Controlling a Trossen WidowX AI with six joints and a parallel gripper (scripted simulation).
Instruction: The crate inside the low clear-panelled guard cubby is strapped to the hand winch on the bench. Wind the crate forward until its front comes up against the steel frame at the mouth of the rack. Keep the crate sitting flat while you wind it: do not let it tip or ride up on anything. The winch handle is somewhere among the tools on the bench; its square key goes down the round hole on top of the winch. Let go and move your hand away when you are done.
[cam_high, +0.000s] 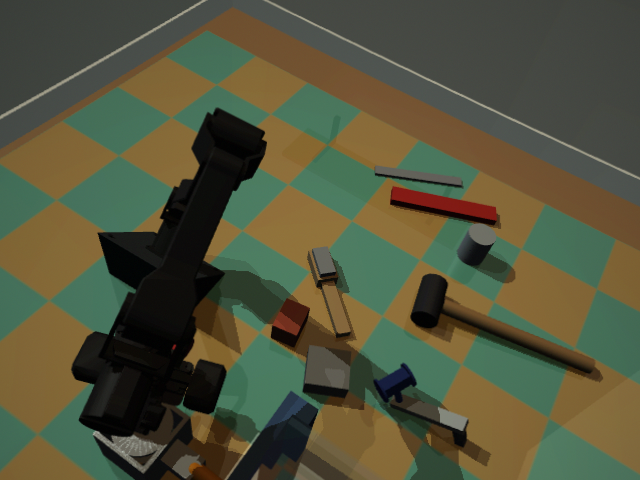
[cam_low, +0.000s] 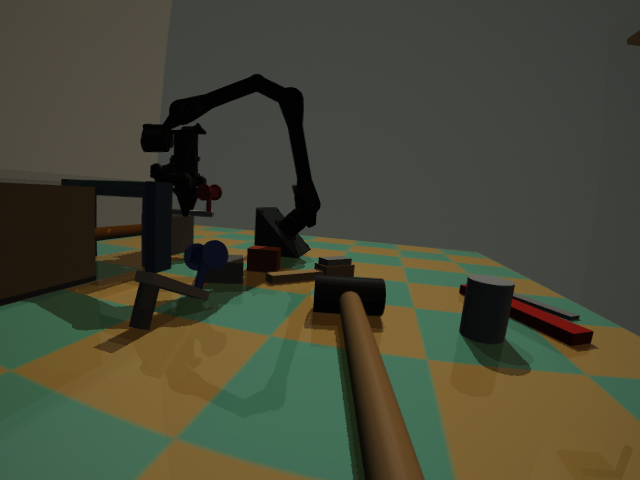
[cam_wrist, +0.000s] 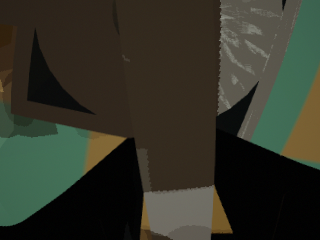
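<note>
Now: the red-knobbed winch handle 1 cm behind my gripper tip, 2 cm to the left of it and 2 cm above it. The rest, counted from my gripper tip: red cylindrical grip: 2 cm behind, 5 cm to the left, 5 cm above; grey block: 17 cm ahead, 21 cm to the left, 7 cm below; boxy winch: 5 cm to the right, 6 cm below.
</note>
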